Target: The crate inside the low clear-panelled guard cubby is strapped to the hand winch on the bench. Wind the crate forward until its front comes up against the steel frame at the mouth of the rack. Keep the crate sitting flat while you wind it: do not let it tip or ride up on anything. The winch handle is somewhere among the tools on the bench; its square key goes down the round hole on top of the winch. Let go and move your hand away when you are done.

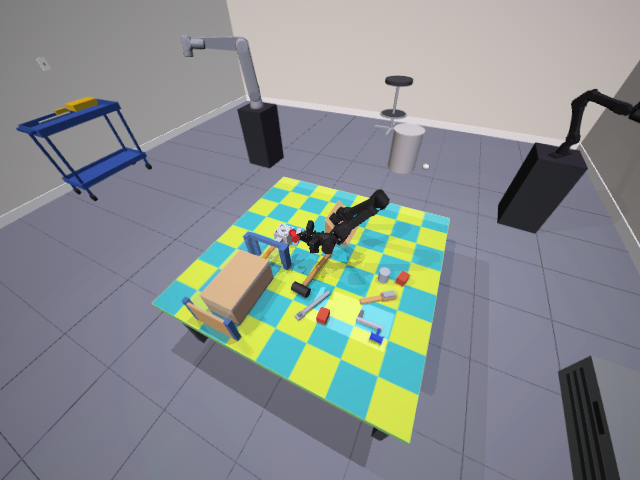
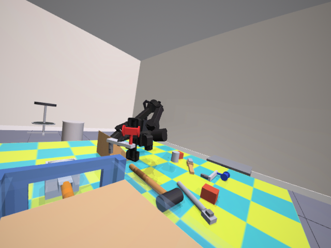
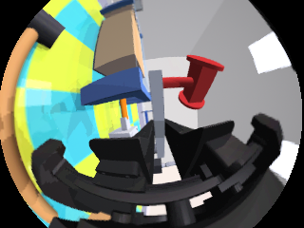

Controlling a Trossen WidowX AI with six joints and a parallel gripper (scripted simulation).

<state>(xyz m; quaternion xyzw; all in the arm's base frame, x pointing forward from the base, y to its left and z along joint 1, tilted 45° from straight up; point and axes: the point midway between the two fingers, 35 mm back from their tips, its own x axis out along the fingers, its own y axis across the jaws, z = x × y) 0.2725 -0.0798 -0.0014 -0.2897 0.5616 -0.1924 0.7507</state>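
Right now my gripper tip is 50 mm short of the red grip, 20 mm to the right of it and 40 mm below it. Also, from my gripper tip: brush: 40 mm ahead, 500 mm to the left, 160 mm below; winch handle: 10 mm ahead, 10 mm to the left, 10 mm above; grey winch: 100 mm behind, 160 mm to the right, 150 mm below.
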